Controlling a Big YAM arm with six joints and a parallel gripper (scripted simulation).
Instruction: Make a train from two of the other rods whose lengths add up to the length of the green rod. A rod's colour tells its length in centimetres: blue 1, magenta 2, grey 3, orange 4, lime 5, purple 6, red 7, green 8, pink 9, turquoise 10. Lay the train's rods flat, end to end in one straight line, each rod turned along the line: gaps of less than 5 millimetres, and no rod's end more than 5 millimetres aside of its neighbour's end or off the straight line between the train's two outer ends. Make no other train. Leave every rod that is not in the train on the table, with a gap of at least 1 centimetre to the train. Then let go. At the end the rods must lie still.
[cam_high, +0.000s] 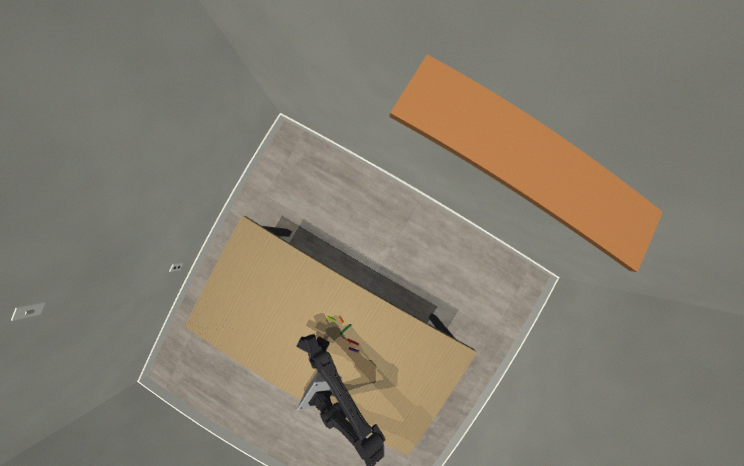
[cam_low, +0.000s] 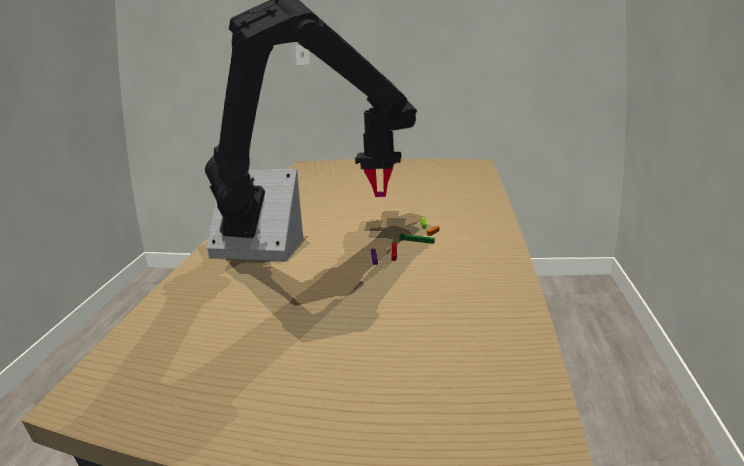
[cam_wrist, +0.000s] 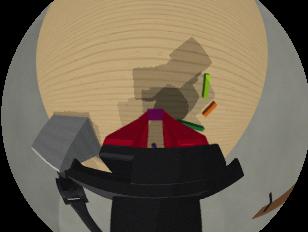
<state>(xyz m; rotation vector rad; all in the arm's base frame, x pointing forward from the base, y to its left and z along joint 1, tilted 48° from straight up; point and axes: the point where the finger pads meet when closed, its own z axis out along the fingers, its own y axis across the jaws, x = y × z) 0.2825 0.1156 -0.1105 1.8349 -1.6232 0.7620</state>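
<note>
Right now the lime rod is 100 mm ahead of my hand, 80 mm below it and 30 mm to the left of it. Round my hand: magenta rod: 10 mm below; orange rod: 120 mm ahead, 80 mm below, 20 mm to the right; green rod: 90 mm ahead, 80 mm below, 70 mm to the right.
</note>
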